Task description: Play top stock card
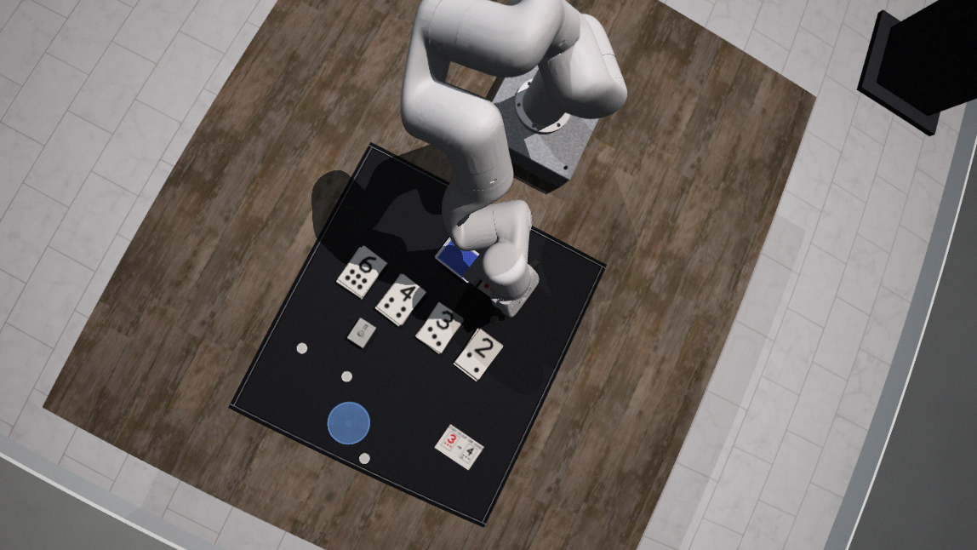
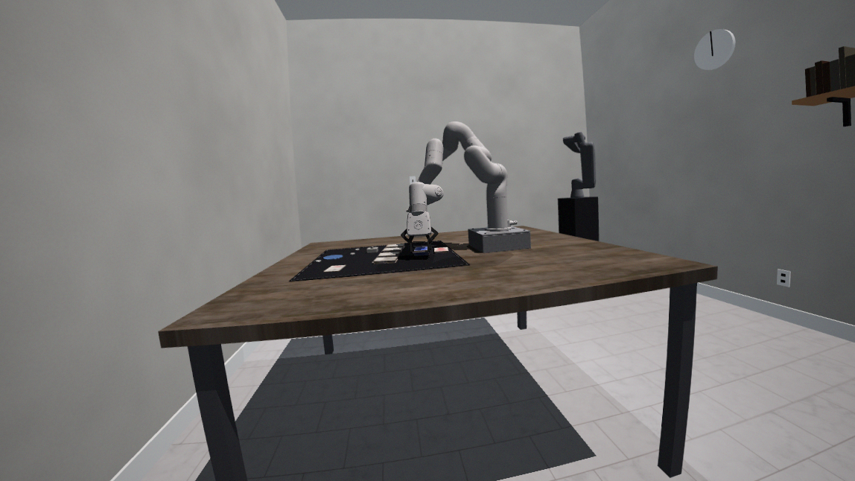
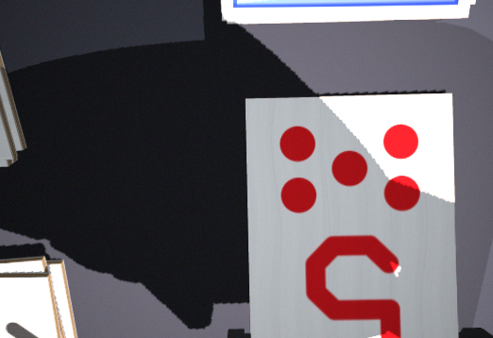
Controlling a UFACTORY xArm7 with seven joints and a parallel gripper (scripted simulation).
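The black 2 card lies 14 cm ahead of my hand, 2 cm to the right of it and 3 cm below it. Also, from my hand: black 4 card: 11 cm ahead, 22 cm to the right, 3 cm below; black 3 card: 13 cm ahead, 12 cm to the right, 3 cm below; black mat: 15 cm ahead, 14 cm to the right, 6 cm below.
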